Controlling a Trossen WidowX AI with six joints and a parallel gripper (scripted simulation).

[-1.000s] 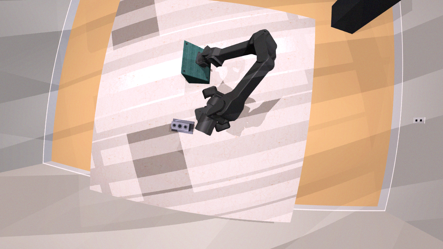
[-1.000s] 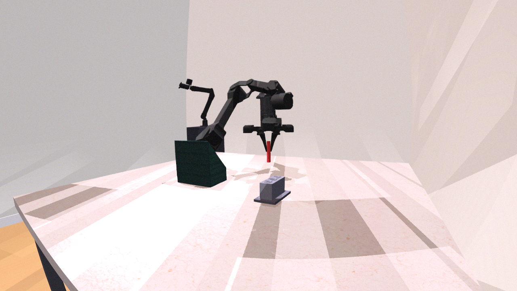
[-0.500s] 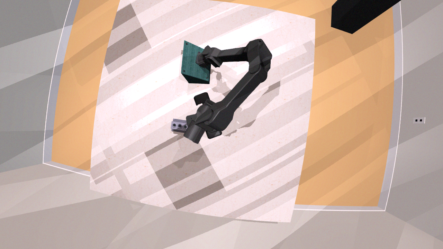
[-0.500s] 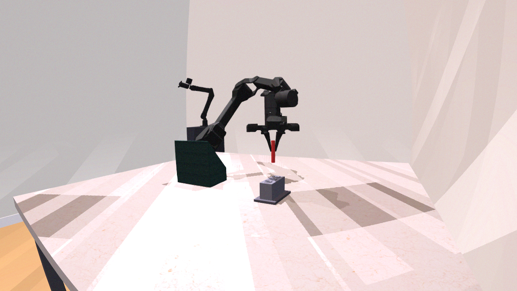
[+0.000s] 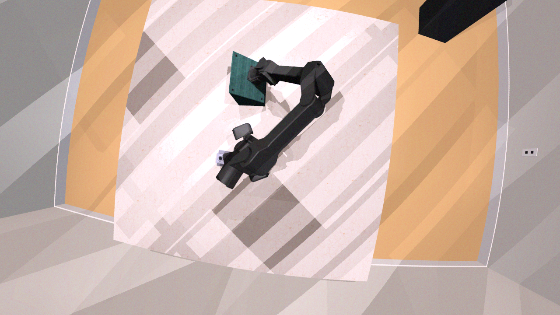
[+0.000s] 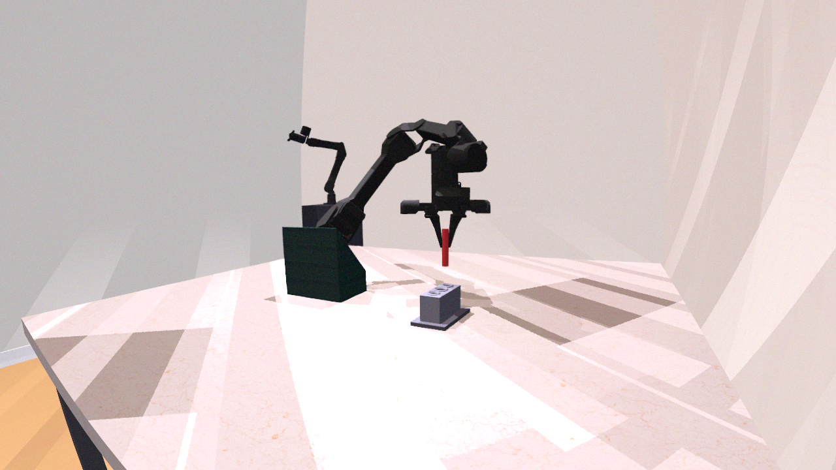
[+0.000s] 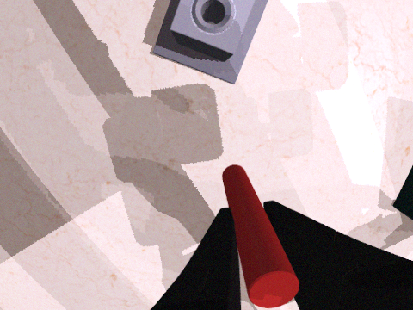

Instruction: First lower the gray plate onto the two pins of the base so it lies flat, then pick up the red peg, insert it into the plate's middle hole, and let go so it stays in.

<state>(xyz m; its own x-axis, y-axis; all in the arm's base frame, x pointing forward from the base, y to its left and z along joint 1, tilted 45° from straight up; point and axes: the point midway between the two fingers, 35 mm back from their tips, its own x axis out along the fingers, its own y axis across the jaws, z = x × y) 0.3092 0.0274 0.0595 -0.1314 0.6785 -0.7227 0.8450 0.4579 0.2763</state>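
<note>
Now: gripper tip 11 cm to the left of the gray plate, 7 cm above it and 5 cm short of it. Round my gripper tip: flat base (11 cm to the right, 11 cm below, 5 cm ahead); red peg (right at my gripper tip).
</note>
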